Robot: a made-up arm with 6 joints. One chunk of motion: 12 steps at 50 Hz.
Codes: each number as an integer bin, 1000 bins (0 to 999) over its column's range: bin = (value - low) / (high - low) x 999, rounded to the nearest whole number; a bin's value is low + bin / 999 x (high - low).
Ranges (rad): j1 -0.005..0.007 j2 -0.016..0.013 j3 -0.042..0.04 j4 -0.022..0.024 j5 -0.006..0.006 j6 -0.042..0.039
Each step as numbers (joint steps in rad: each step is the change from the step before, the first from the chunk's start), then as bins.
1 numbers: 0.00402 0.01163 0.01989 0.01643 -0.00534 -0.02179
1 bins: 751 952 754 835 55 249
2 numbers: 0.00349 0.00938 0.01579 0.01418 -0.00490 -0.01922
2 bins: 707 874 704 786 92 281
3 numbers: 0.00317 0.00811 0.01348 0.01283 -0.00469 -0.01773
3 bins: 680 831 676 756 109 299
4 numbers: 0.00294 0.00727 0.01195 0.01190 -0.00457 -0.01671
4 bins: 661 802 657 736 119 312
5 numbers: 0.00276 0.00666 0.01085 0.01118 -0.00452 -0.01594
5 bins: 646 781 644 721 123 321
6 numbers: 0.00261 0.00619 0.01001 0.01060 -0.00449 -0.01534
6 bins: 634 764 634 708 126 329
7 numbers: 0.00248 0.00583 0.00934 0.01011 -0.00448 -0.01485
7 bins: 623 752 625 697 127 335
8 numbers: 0.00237 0.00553 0.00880 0.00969 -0.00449 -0.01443
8 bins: 614 742 619 688 126 340
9 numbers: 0.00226 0.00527 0.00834 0.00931 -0.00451 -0.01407
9 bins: 604 733 613 680 124 344
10 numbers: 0.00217 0.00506 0.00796 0.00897 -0.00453 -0.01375
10 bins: 597 725 609 673 122 348
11 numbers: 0.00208 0.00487 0.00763 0.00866 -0.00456 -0.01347
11 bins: 589 719 605 666 120 352
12 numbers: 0.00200 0.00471 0.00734 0.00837 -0.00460 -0.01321
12 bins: 583 713 601 660 117 355
